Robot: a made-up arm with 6 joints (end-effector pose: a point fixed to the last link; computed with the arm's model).
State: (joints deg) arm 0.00 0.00 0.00 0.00 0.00 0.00
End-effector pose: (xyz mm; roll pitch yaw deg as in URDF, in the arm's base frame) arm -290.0 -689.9 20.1 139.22 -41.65 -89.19
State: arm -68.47 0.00 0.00 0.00 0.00 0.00
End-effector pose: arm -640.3 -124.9 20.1 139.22 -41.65 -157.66
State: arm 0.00 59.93 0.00 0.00 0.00 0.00
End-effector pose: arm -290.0 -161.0 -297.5 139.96 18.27 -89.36
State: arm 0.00 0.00 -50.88 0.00 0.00 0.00
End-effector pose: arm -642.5 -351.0 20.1 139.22 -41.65 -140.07
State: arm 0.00 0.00 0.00 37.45 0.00 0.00
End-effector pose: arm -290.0 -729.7 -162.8 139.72 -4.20 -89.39
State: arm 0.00 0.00 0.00 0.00 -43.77 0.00
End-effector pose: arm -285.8 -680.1 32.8 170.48 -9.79 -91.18
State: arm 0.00 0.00 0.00 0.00 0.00 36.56
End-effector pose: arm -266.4 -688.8 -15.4 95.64 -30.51 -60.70
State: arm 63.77 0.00 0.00 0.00 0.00 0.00
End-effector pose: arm 328.3 -603.9 20.1 139.22 -41.65 -25.42
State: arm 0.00 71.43 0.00 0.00 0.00 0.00
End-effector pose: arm -290.0 -37.6 -287.3 140.11 29.77 -89.30
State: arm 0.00 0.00 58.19 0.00 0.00 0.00
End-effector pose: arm 254.0 -587.6 20.1 139.22 -41.65 -31.00
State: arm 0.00 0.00 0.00 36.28 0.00 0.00
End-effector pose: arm -290.0 -730.3 -156.9 139.71 -5.37 -89.39
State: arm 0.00 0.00 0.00 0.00 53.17 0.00
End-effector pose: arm -303.2 -704.8 18.7 55.60 -62.72 -33.19
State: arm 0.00 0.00 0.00 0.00 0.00 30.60
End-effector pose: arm -268.7 -689.1 -8.7 101.77 -33.42 -64.24
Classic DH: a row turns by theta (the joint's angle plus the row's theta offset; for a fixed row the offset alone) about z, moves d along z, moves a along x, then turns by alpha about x. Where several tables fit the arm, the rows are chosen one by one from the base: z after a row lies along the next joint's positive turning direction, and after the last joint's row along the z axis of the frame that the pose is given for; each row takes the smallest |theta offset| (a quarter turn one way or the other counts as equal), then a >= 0, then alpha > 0; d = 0 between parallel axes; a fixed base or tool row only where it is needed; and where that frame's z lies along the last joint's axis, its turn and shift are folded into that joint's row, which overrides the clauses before.
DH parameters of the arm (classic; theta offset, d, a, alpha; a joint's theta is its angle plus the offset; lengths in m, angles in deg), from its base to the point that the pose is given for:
base (fixed): 71.57 0 -0.1581 0
joint 1: 18.43 0.32 0 90
joint 2: 0 -0.06 0 -90
joint 3: 0 -0.45 -0.29 90
joint 4: 67.52 -0.4913 0.0583 134.99
joint 5: -32.95 -0.3528 -0.0548 -51.79
joint 6: -17.96 -0.0846 0.0133 123.94
tool (fixed): -59.22 -0.0803 0 0

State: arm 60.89 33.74 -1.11 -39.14 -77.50 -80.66
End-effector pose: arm -19.7 -509.9 -85.4 -114.61 60.37 -36.47
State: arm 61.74 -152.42 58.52 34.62 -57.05 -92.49
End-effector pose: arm -102.6 181.7 987.6 -130.96 -69.79 -59.17
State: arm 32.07 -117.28 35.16 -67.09 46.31 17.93
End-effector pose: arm -108.1 -158.9 683.9 -71.77 73.75 106.80
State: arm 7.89 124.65 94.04 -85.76 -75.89 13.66
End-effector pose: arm -7.8 118.3 309.5 -78.29 18.83 -73.61
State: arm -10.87 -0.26 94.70 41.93 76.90 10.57
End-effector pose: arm 461.7 -404.5 -207.1 60.29 -26.43 41.76
